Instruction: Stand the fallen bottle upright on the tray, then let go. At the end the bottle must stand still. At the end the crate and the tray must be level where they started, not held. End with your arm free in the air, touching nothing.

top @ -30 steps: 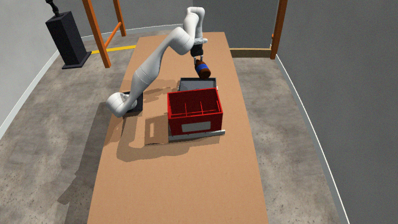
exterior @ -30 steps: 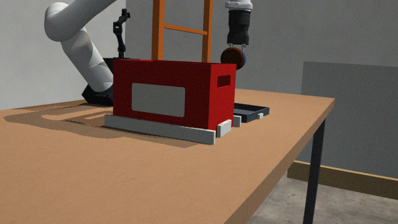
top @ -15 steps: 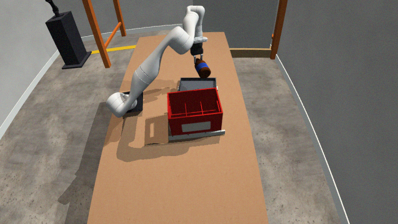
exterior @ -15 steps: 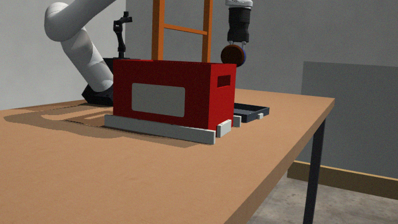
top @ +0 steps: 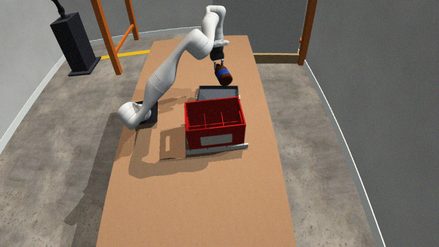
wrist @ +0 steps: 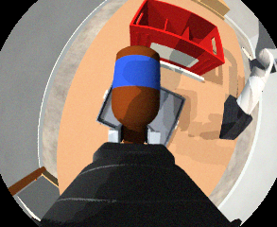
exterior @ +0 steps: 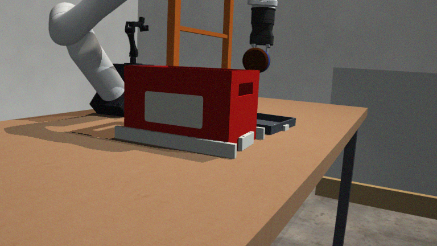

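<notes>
Now: hand 20 mm short of the brown bottle, 50 mm to the left of it and 10 mm above it. The rest, counted from my hand: dark grey tray 10 mm behind, 50 mm to the right, 190 mm below; red crate 20 mm behind, 320 mm to the right, 120 mm below.
</notes>
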